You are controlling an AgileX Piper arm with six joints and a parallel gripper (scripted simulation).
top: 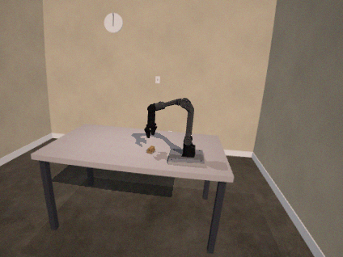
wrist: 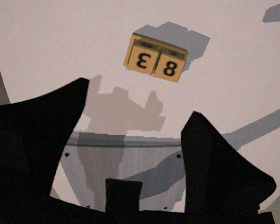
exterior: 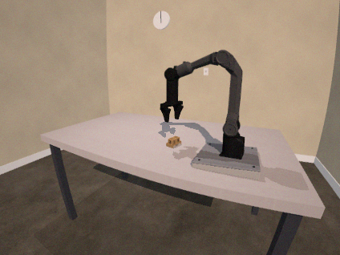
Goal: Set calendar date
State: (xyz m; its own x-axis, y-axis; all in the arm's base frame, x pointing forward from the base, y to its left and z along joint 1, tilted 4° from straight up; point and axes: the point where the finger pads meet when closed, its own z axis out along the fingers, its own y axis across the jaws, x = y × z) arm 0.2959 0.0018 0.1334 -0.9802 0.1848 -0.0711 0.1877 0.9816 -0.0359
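My hand is 12 cm above the wooden digit cube. Round my hand: wooden tray (13 cm below, 2 cm to the right).
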